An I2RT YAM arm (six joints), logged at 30 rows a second.
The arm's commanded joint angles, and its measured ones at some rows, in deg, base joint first. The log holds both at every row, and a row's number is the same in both.
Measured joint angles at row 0: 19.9, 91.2, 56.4, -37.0, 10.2, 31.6
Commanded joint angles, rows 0 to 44: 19.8, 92.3, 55.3, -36.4, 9.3, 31.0; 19.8, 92.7, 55.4, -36.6, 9.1, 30.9; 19.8, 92.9, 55.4, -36.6, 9.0, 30.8; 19.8, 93.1, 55.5, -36.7, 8.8, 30.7; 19.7, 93.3, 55.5, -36.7, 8.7, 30.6; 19.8, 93.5, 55.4, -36.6, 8.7, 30.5; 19.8, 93.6, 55.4, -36.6, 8.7, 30.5; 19.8, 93.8, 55.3, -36.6, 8.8, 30.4; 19.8, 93.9, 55.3, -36.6, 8.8, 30.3; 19.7, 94.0, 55.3, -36.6, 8.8, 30.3; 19.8, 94.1, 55.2, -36.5, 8.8, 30.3; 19.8, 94.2, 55.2, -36.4, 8.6, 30.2; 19.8, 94.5, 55.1, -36.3, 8.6, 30.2; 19.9, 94.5, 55.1, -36.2, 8.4, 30.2; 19.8, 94.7, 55.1, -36.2, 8.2, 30.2; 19.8, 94.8, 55.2, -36.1, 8.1, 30.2; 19.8, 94.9, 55.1, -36.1, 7.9, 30.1; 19.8, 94.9, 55.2, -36.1, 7.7, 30.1; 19.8, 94.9, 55.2, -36.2, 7.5, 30.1; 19.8, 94.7, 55.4, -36.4, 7.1, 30.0; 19.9, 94.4, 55.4, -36.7, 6.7, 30.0; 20.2, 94.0, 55.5, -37.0, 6.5, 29.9; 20.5, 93.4, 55.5, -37.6, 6.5, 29.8; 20.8, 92.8, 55.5, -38.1, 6.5, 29.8; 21.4, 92.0, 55.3, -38.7, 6.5, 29.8; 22.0, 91.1, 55.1, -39.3, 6.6, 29.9; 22.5, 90.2, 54.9, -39.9, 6.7, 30.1; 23.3, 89.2, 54.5, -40.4, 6.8, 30.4; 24.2, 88.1, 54.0, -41.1, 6.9, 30.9; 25.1, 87.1, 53.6, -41.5, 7.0, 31.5; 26.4, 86.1, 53.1, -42.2, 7.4, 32.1; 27.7, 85.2, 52.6, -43.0, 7.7, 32.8; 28.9, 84.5, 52.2, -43.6, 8.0, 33.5; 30.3, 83.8, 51.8, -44.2, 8.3, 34.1; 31.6, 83.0, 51.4, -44.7, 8.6, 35.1; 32.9, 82.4, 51.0, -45.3, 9.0, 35.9; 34.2, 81.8, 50.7, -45.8, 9.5, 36.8; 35.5, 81.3, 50.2, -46.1, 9.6, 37.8; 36.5, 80.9, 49.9, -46.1, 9.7, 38.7; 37.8, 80.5, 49.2, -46.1, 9.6, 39.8; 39.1, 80.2, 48.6, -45.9, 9.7, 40.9; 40.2, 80.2, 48.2, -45.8, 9.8, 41.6; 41.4, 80.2, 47.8, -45.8, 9.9, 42.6; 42.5, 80.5, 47.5, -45.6, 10.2, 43.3; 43.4, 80.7, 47.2, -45.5, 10.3, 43.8
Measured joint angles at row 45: 41.2, 80.8, 48.8, -43.9, 8.8, 39.8
